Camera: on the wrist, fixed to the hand. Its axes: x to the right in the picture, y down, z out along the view.
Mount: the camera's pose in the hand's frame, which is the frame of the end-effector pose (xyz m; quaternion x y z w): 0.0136 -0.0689 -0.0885 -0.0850 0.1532 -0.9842 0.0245
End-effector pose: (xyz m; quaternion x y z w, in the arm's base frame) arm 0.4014 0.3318 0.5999 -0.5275 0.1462 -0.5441 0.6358
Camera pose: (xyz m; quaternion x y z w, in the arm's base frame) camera 0.3021 0.2853 0.6269 0.1275 0.3720 0.7075 0.5872
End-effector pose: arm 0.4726 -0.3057 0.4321 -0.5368 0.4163 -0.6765 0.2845
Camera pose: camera 0.3881 -0.2603 0.4918 0.3434 0.4170 0.3434 0.7682
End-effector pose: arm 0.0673 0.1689 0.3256 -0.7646 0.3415 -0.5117 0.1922
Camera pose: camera 0.0122 0.2118 0.4144 0.2928 0.6712 0.2898 0.6162
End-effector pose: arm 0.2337 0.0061 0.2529 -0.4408 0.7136 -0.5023 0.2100
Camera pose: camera 0.1897 0.0344 0.3530 0.6541 0.3415 0.2259 0.6360
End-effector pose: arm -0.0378 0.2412 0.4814 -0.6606 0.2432 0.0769 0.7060
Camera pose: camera -0.0177 0.1445 0.5363 0.3274 0.5426 0.7736 0.0004
